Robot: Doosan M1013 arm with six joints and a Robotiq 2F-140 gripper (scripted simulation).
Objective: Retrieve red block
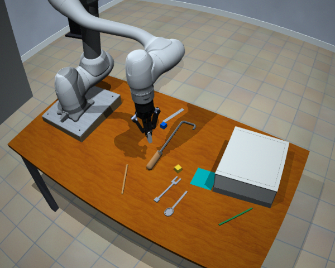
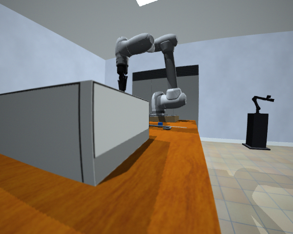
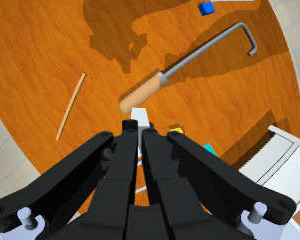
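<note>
Now: the yellow cube 190 mm below my hand, 120 mm ahead of it and 30 mm to the left of it. From my hand the other things lie so: hook tool 190 mm below, 160 mm to the left, 30 mm ahead; then wooden stick 200 mm below, 140 mm to the right, 70 mm behind; then fork tool 200 mm below, 130 mm ahead, 90 mm to the right.
</note>
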